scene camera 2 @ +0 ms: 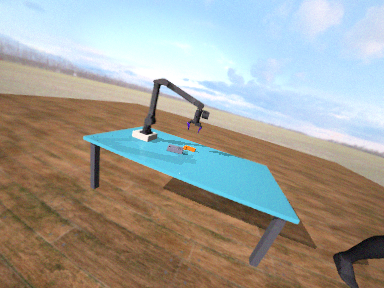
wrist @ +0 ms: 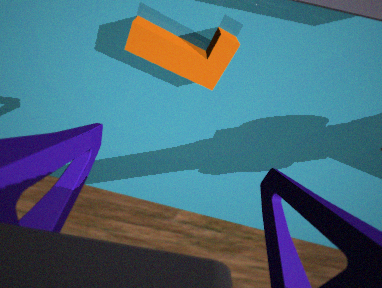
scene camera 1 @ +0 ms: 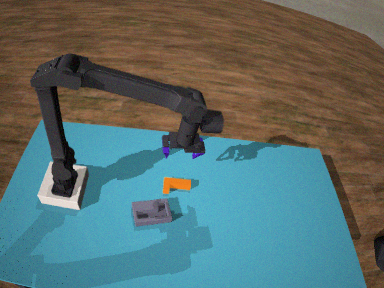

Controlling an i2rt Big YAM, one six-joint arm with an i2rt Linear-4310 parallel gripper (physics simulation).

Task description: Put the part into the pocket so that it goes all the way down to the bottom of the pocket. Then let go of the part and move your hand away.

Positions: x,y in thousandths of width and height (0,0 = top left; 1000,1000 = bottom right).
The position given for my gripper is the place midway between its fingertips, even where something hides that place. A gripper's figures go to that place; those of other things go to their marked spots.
My gripper (scene camera 1: 467,547) is 96 cm from the lens. A grey pocket block (scene camera 1: 389,738): 103 cm from the lens.
